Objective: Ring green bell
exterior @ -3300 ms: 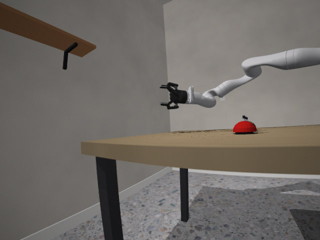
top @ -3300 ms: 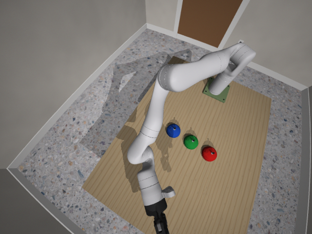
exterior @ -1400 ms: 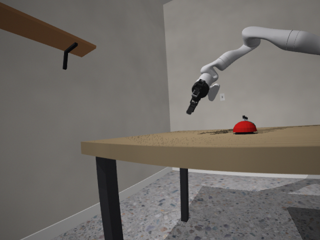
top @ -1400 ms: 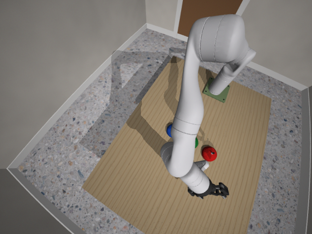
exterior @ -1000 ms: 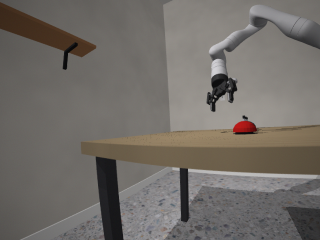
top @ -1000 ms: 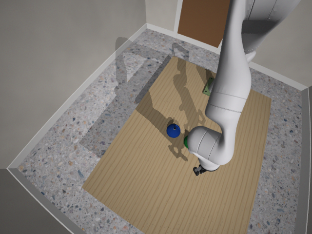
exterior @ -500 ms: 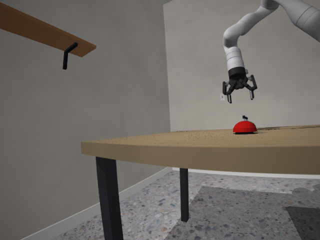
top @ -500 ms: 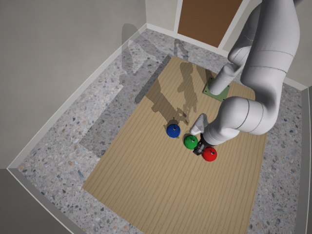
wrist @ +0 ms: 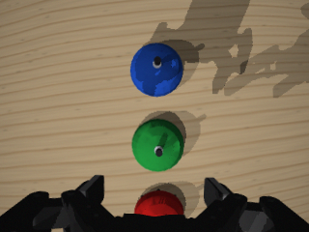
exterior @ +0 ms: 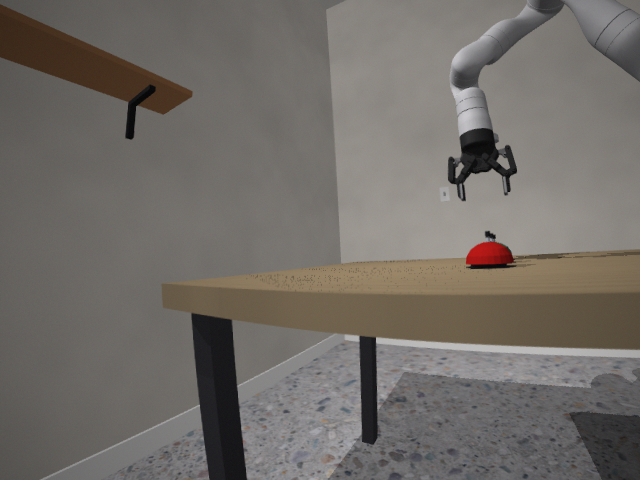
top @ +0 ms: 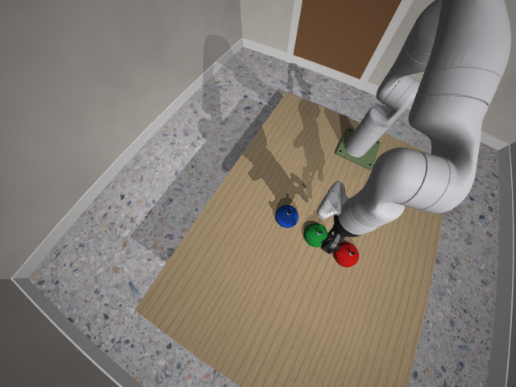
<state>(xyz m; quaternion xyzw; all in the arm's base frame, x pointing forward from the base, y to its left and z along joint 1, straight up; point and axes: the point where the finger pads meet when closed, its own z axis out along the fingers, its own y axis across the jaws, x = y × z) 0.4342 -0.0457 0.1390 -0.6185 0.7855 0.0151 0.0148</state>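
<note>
My gripper is now 110 mm above the green bell, 10 mm to the left of it and 10 mm past it. From my hand the other things lie so: red bell: 110 mm to the left, 110 mm below, 10 mm ahead; then blue bell: 130 mm to the right, 110 mm below, 30 mm behind.
</note>
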